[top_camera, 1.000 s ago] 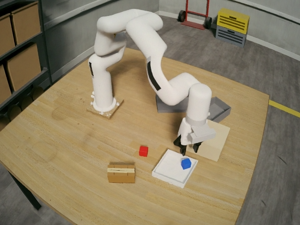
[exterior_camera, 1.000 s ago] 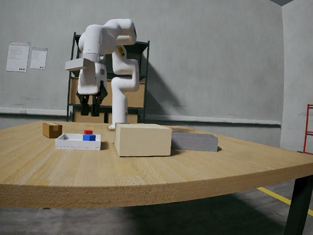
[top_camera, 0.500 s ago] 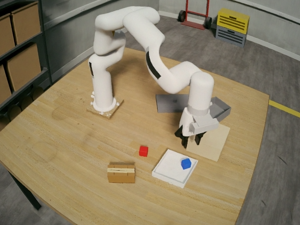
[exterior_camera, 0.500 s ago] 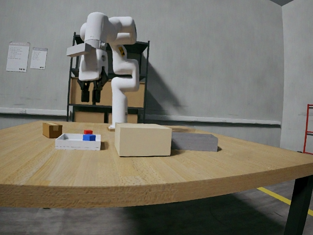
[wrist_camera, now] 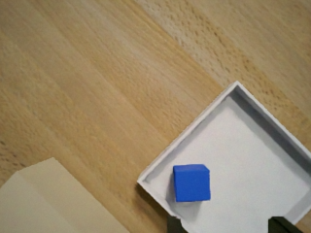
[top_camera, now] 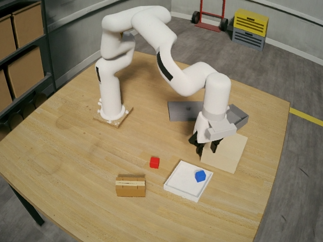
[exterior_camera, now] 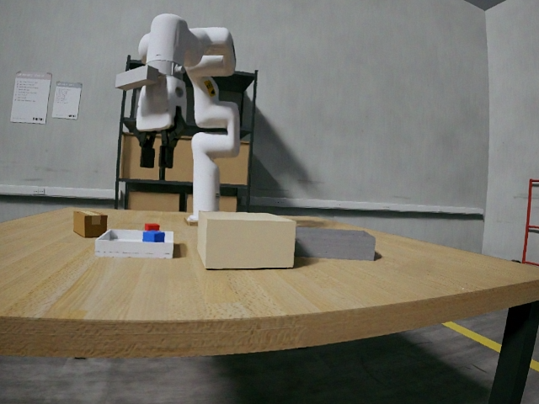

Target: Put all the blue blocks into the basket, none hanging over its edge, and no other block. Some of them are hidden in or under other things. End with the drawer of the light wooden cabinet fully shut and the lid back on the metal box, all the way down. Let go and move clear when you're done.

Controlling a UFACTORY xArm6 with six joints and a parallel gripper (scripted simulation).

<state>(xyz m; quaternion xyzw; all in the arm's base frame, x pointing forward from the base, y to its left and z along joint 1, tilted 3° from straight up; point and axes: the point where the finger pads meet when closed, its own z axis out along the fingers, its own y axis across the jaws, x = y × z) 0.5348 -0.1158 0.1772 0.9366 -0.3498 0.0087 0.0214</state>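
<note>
My hand is 34 cm to the right of the grey lid, 24 cm past it and 17 cm above it. From my hand the other things lie so: red block: 19 cm behind, 17 cm below, 3 cm to the right; light wooden cabinet: 17 cm to the left, 15 cm below, 2 cm ahead; white basket: 17 cm below, 4 cm to the right, 3 cm behind.
</note>
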